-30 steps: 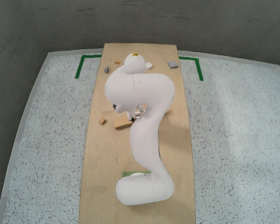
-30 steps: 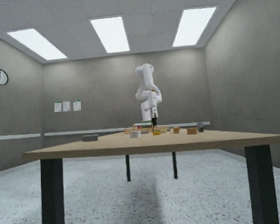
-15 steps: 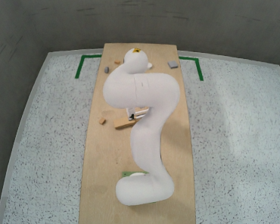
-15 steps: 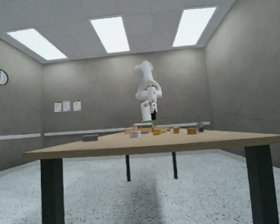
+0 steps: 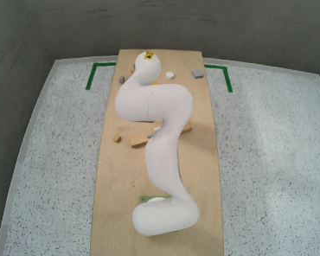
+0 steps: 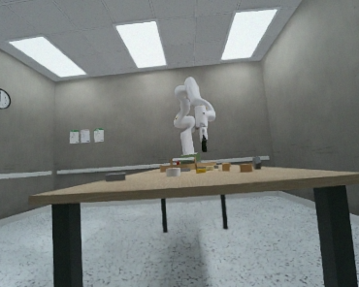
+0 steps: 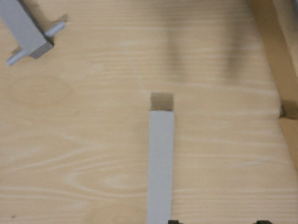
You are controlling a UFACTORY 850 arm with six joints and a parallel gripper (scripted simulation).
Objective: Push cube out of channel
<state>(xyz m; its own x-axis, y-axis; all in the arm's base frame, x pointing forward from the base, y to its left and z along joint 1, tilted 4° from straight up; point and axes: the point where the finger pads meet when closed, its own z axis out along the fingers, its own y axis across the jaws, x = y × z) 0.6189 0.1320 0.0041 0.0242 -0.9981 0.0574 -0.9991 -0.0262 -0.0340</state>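
The grey rod is 13 cm below my hand, 3 cm ahead of it and 1 cm to the left of it. The rest, counted from my hand: wooden channel 16 cm to the right, 9 cm below, 7 cm behind; long grey bar 10 cm to the right, 9 cm below, 9 cm behind; red piece 20 cm to the right, 9 cm below, 6 cm behind.
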